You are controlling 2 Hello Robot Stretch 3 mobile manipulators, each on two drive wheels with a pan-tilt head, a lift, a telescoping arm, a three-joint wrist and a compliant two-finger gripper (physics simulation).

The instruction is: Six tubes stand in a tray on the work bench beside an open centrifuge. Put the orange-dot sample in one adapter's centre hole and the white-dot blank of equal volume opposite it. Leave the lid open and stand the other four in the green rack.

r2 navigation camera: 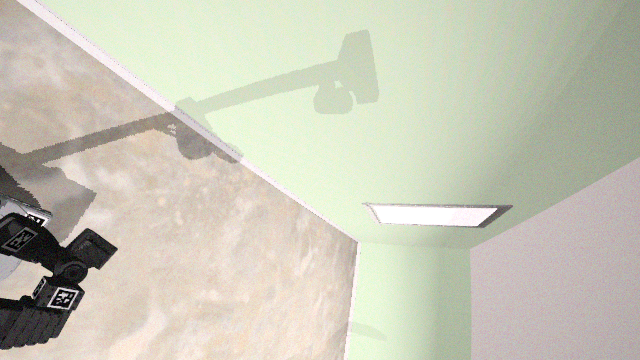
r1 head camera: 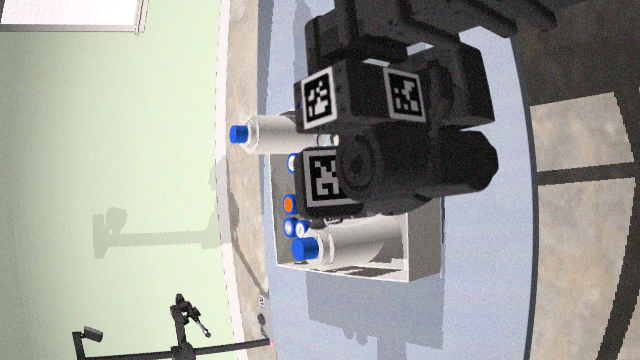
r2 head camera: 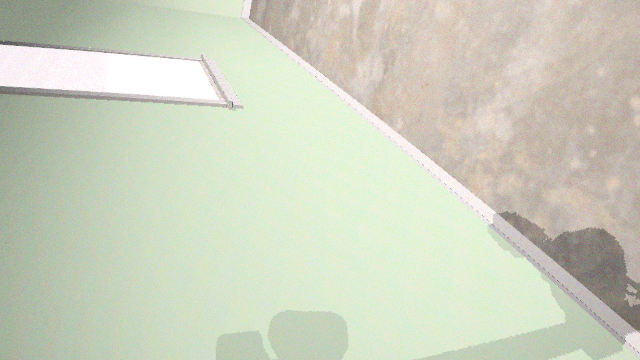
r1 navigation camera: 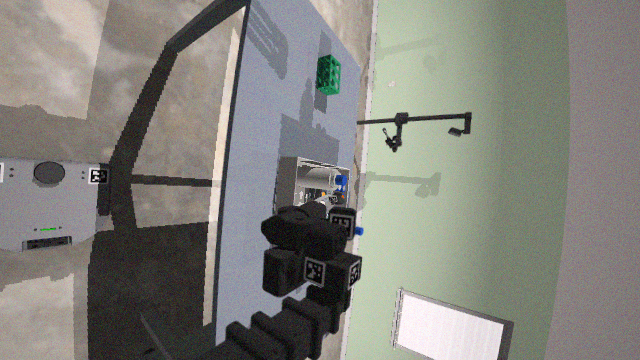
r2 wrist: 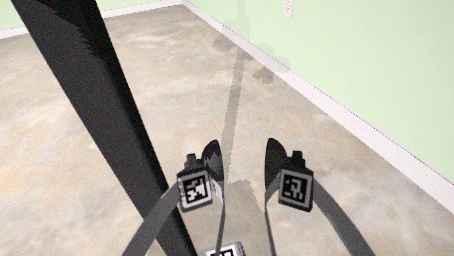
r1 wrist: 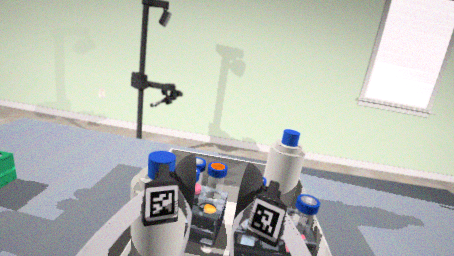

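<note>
The light tray [r1 head camera: 425,262] [r1 navigation camera: 286,182] on the blue bench holds blue-capped tubes. The orange-dot tube [r1 head camera: 289,204] [r1 wrist: 217,172] stands upright in a clear holder. A white-dot tube [r1 head camera: 301,229] stands near it; a grey-dot tube [r1 wrist: 308,205] stands at the right in the r1 wrist view. My r1 gripper [r1 wrist: 219,186] is open over the tray, with the orange-dot tube beyond the gap between its fingers; its wrist hides part of the tray in the r1 head view. My r2 gripper [r2 wrist: 243,162] is open and empty above the floor. The green rack [r1 navigation camera: 328,75] [r1 wrist: 6,169] stands on the bench. I cannot make out the centrifuge.
Two white bottles with blue caps stand at the tray, one bottle [r1 head camera: 350,243] [r1 wrist: 157,232] by the left finger and another bottle [r1 head camera: 280,134] [r1 wrist: 285,170] farther right in the r1 wrist view. The r2 mast [r1 navigation camera: 375,121] [r1 wrist: 141,110] stands beyond the bench, near the green wall.
</note>
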